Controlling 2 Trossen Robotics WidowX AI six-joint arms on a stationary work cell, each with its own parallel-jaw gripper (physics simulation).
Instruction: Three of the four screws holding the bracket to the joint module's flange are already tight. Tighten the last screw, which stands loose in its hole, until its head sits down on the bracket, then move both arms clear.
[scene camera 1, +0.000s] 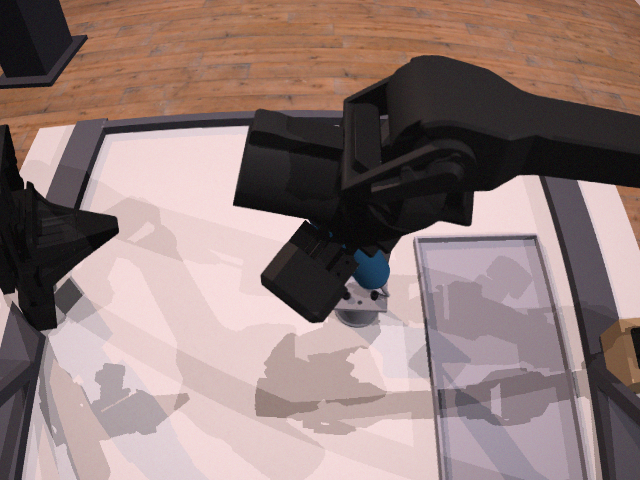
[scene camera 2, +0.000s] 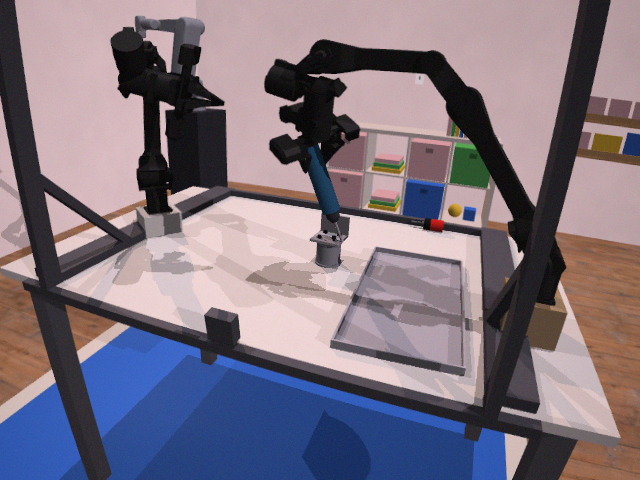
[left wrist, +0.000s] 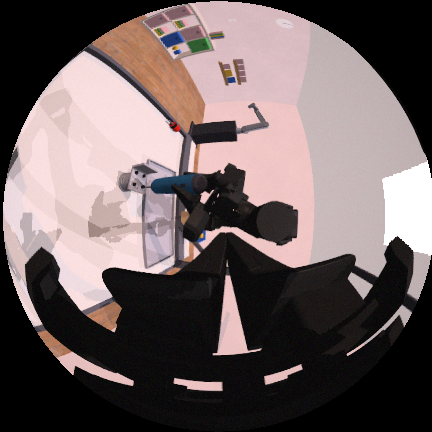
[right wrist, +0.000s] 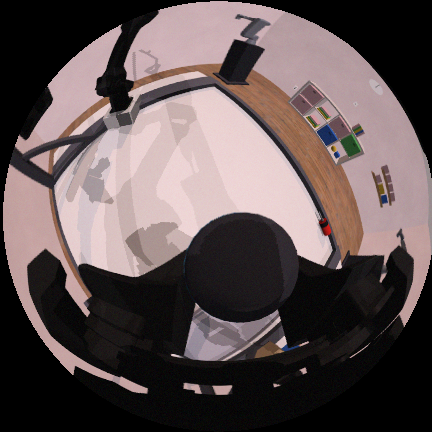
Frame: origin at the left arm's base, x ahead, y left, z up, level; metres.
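Where they show: left gripper, fingertip midpoint: (scene camera 1: 118, 224) (scene camera 2: 224, 103) (left wrist: 225, 237); right gripper, fingertip midpoint: (scene camera 1: 334, 227) (scene camera 2: 313, 169) (left wrist: 177, 178); left arm's base at its link origin: (scene camera 2: 158, 209) (right wrist: 121, 104).
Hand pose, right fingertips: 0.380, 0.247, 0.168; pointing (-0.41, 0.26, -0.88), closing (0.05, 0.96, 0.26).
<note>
Each offset is from my right fingertips to the top centre of the thing, as dx, dy, dz.
The joint module @[+0.020, +0.040, -0.162] (scene camera 1: 356, 318) (scene camera 2: 328, 255) (left wrist: 122, 180) stands upright on the table, with the grey bracket (scene camera 1: 379, 306) (left wrist: 138, 179) on top. Dark screw heads show on the bracket; how far each sits down is too small to tell. My right gripper (scene camera 1: 356, 250) (scene camera 2: 314, 153) (right wrist: 233, 246) is shut on the blue screwdriver (scene camera 1: 371, 271) (scene camera 2: 324, 183) (left wrist: 170, 184), which leans, its tip at a screw near one bracket corner. Tip contact is unclear. In the right wrist view the screwdriver's dark end cap hides the bracket. My left gripper (scene camera 1: 116, 227) (scene camera 2: 222, 102) (left wrist: 225, 237) is shut and empty, raised at the left, apart from the module.
A shallow grey tray @[+0.245, +0.082, -0.209] (scene camera 1: 475, 238) (scene camera 2: 398, 356) lies to the right of the module. A red and black tool @[-0.015, +0.435, -0.191] (scene camera 2: 434, 224) (left wrist: 174, 126) (right wrist: 325, 227) lies by the table's back edge. A dark block @[+0.182, -0.296, -0.168] (scene camera 2: 222, 326) sits on the front frame bar. Frame posts rise at the table's sides.
</note>
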